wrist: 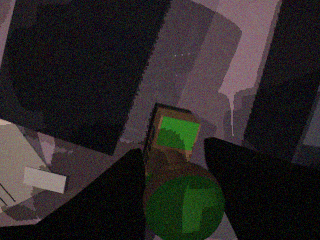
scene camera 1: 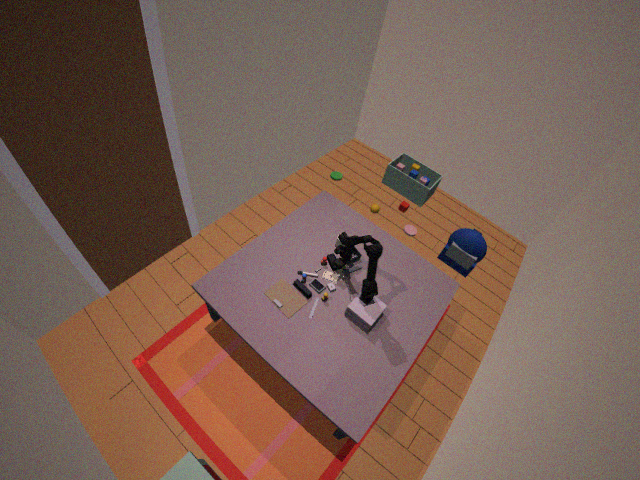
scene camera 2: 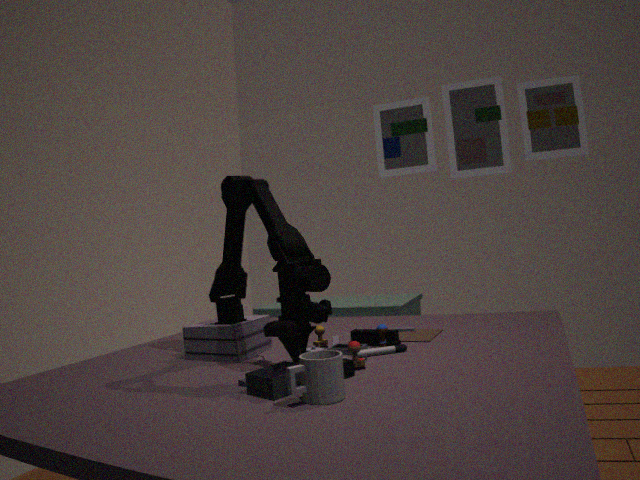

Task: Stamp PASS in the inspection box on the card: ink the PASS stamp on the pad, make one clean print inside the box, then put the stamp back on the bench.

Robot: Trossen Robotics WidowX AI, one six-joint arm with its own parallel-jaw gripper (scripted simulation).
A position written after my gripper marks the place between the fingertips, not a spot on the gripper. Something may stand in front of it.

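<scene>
Brown board (scene camera 1: 281, 294) visible; in the wrist view it is out of frame. My gripper (scene camera 2: 299, 360) visible, also in the wrist view (wrist: 173, 154).
</scene>
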